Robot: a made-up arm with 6 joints.
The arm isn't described. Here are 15 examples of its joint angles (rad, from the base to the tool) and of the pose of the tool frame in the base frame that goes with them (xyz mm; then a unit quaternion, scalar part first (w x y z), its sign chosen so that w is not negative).
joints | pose
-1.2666 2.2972 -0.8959 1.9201 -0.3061 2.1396 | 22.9 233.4 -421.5 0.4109 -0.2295 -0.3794 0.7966
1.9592 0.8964 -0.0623 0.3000 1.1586 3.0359 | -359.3 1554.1 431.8 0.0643 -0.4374 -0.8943 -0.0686
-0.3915 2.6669 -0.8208 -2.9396 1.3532 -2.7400 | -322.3 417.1 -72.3 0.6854 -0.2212 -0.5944 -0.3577
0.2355 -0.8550 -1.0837 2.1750 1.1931 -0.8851 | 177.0 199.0 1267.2 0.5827 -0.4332 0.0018 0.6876
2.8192 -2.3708 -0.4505 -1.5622 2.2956 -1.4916 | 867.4 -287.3 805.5 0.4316 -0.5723 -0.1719 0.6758
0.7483 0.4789 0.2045 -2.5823 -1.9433 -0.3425 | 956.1 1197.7 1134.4 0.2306 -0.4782 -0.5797 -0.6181
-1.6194 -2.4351 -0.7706 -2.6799 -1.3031 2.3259 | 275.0 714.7 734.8 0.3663 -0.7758 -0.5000 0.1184
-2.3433 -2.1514 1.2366 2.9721 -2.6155 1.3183 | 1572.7 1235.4 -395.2 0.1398 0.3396 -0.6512 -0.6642
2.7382 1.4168 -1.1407 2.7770 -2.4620 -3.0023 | -375.6 -111.9 48.9 0.2957 -0.0961 -0.1991 0.9293
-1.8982 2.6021 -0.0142 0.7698 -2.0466 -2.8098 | -106.2 285.6 -1142.6 0.3786 0.2270 -0.6858 0.5786
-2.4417 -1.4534 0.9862 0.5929 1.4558 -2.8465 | 1425.8 1491.3 1246.4 0.8768 -0.3834 0.2710 0.1040
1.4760 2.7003 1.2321 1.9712 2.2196 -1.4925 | -24.0 851.7 -1534.0 0.3229 -0.1137 -0.6388 -0.6890
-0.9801 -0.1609 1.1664 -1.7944 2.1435 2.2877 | 230.9 -237.6 2643.8 0.2147 0.3572 -0.1593 -0.8950
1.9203 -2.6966 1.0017 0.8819 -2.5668 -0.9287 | 601.5 -1152.8 -1236.9 0.1068 0.7714 0.3432 0.5252
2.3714 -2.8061 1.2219 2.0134 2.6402 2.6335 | 540.0 -683.7 -1524.4 0.2516 0.3792 -0.5256 0.7188
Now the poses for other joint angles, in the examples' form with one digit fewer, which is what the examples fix.
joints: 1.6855 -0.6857 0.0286 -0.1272 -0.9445 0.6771
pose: 253 128 2100 0.570 -0.261 -0.154 0.763
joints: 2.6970 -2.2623 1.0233 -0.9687 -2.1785 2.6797
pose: 1844 -710 -128 0.347 0.097 -0.873 -0.328
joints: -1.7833 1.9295 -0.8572 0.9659 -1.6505 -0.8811
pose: -182 -120 -441 0.257 -0.214 -0.921 -0.199
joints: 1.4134 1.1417 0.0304 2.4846 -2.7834 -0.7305
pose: 51 1677 136 0.584 -0.502 -0.390 -0.505
